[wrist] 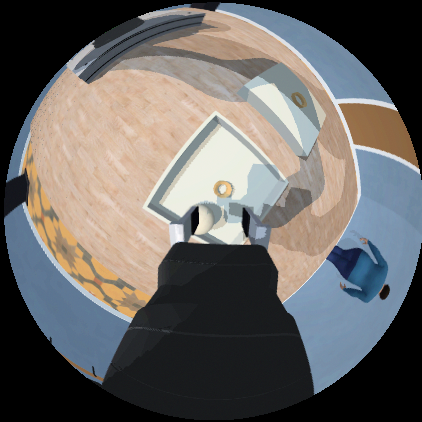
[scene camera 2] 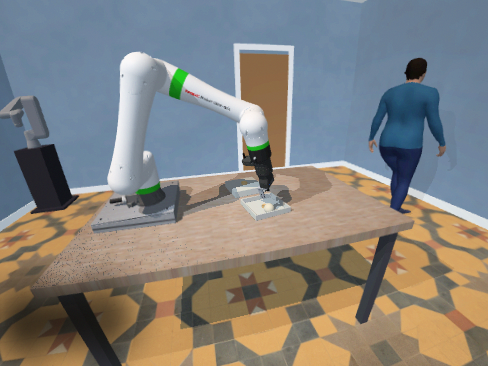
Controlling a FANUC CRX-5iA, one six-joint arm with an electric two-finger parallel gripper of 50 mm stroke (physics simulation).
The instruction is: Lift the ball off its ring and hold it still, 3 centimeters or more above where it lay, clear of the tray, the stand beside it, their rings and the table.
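Frame: origin at the arm's base, x ahead, y left, z up, level; metres.
Where they show: gripper, fingertip midpoint: (wrist: 220, 215) (scene camera 2: 265, 194); arm's base at its link origin: (scene camera 2: 150, 199).
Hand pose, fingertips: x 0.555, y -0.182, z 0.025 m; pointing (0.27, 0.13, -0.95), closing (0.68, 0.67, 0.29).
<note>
Things, the pixels of their centre, and the offset from my fingertips. "spot": a spot on its surface instead. Level surfaces: height alone.
- pale cream ball at the middle of its body: (wrist: 198, 218) (scene camera 2: 269, 208) 0.008 m ahead, 0.032 m right, 0.063 m down
- white tray at the middle of its body: (wrist: 222, 189) (scene camera 2: 264, 205) 0.008 m ahead, 0.029 m left, 0.077 m down
- orange ring at a spot on its surface: (wrist: 217, 192) spot: 0.006 m ahead, 0.020 m left, 0.079 m down
- wooden table at its surface level: 0.091 m down
The pale cream ball (scene camera 2: 269, 207) (wrist: 205, 220) is in the white tray (scene camera 2: 257, 216) (wrist: 200, 172), off the orange ring (wrist: 217, 192), towards the tray's near corner in the scene view. My gripper (scene camera 2: 265, 192) (wrist: 220, 215) is open and empty, pointing down above the tray. In the wrist view the left finger covers the ball's left edge, and the rest of the ball shows between the fingers, nearer the left one. The gap in height between fingertips and ball is hard to tell.
The low stand (scene camera 2: 240, 193) (wrist: 270, 107) with its own ring (wrist: 294, 98) is beside the tray, on the door side. The robot base plate (scene camera 2: 135, 220) is bolted on the wooden table (scene camera 2: 200, 250). A person (scene camera 2: 412, 115) (wrist: 367, 272) stands beyond the table.
</note>
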